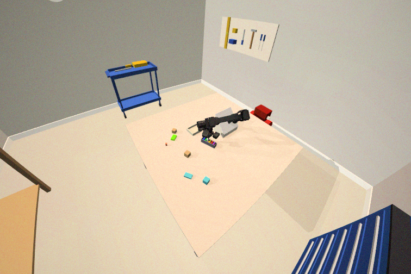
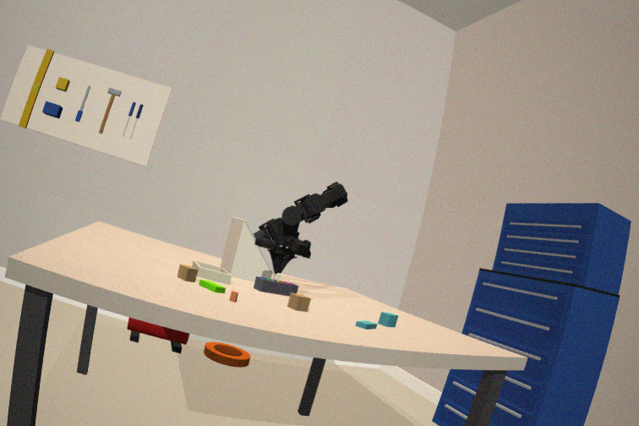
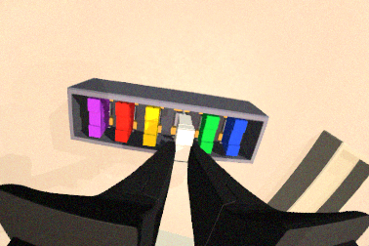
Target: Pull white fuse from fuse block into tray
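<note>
Now: gripper tip 4 cm above the green fuse and 2 cm to the left of it. The rest, counted from my gripper tip: white fuse (1 cm below); yellow fuse (4 cm below, 2 cm to the left, 1 cm behind); blue fuse (4 cm to the right, 4 cm below, 1 cm ahead).
</note>
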